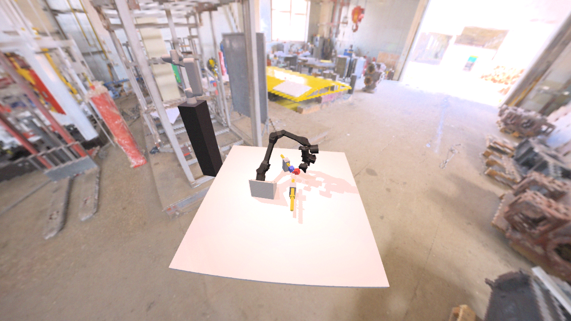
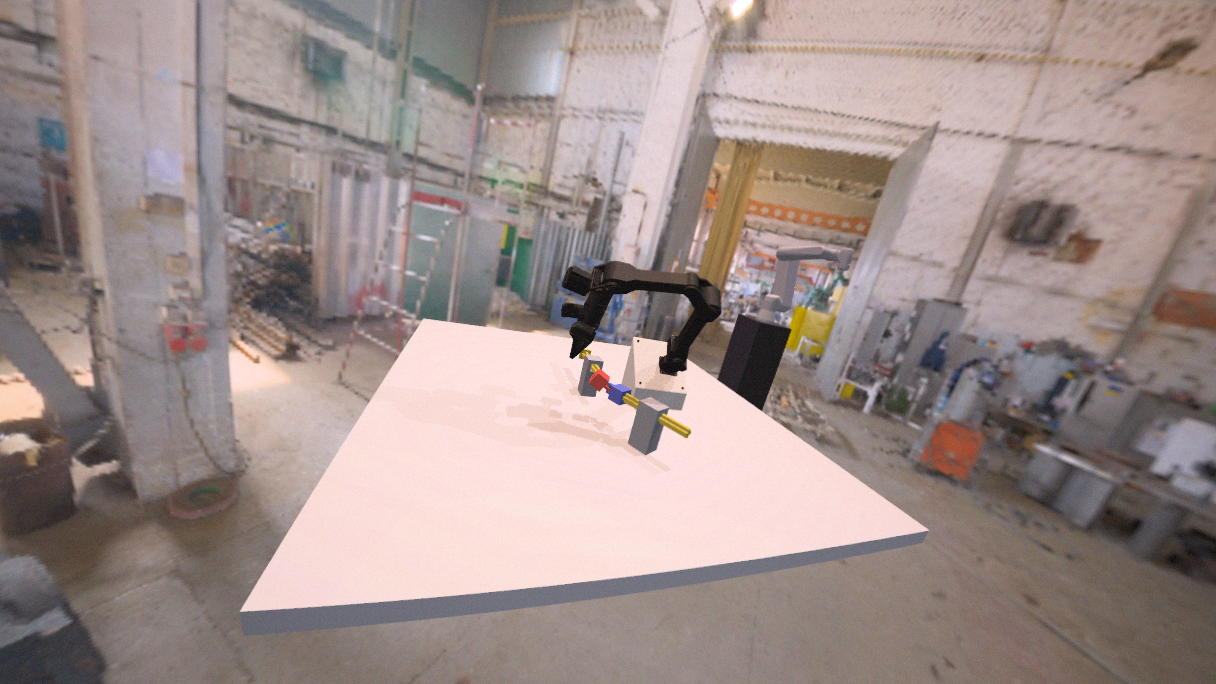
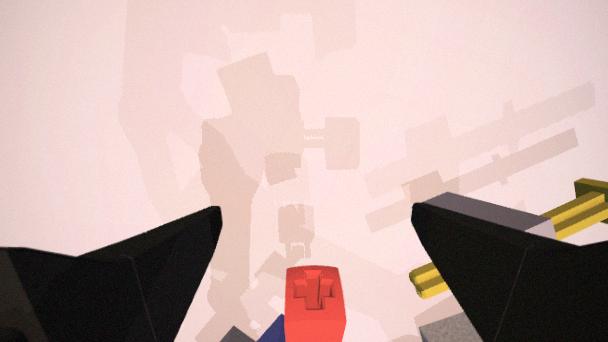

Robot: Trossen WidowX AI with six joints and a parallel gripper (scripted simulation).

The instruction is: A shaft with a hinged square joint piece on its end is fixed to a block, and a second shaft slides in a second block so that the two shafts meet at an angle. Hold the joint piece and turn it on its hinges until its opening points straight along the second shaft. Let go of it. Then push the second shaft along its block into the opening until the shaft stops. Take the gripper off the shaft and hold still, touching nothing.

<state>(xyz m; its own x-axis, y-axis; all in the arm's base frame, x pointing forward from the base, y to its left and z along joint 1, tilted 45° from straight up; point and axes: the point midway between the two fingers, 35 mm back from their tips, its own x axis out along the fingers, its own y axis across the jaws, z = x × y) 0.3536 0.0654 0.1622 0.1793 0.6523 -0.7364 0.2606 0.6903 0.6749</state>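
The red square joint piece is 90 mm behind my gripper tip, 60 mm below it and 20 mm to the left of it.
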